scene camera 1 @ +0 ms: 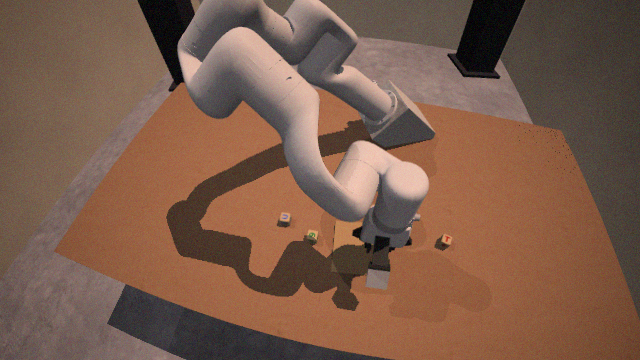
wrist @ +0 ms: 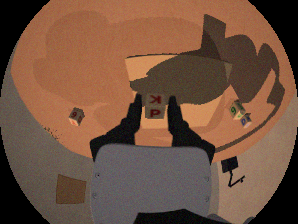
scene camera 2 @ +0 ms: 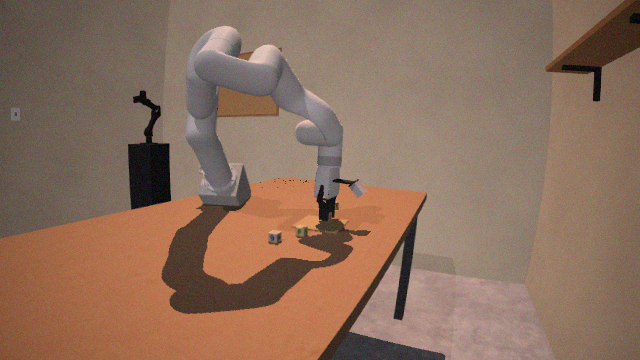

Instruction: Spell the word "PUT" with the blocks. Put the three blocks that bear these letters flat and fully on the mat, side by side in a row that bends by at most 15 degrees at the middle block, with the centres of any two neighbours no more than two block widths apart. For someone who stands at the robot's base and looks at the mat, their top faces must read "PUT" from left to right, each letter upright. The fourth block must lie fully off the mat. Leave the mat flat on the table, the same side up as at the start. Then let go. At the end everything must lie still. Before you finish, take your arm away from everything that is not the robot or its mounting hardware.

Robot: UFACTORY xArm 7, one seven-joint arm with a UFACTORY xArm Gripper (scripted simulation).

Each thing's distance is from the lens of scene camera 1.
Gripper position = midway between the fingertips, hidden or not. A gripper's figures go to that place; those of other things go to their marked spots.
my gripper (scene camera 1: 377,249): 0.68 m
tan mat (scene camera 1: 349,256): 0.67 m
